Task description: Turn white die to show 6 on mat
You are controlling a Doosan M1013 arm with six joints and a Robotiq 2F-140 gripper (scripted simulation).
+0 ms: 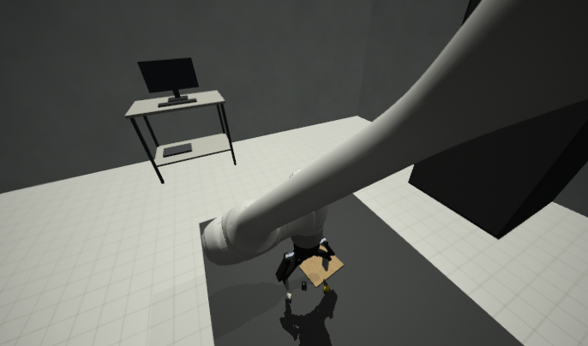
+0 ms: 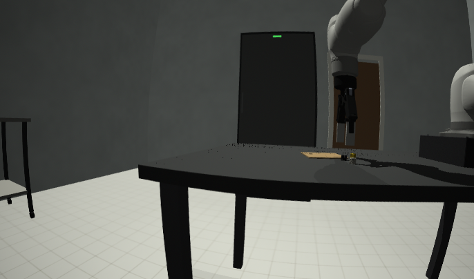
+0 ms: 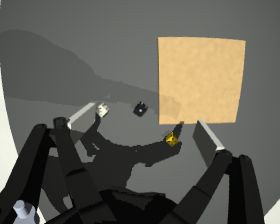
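The black die lies 50 mm below my hand and 10 mm to the left of it. Round my hand: tan mat 90 mm to the right, 60 mm below, 50 mm ahead; yellow die 50 mm to the right, 50 mm below, 50 mm behind; white die 70 mm to the left, 50 mm below.
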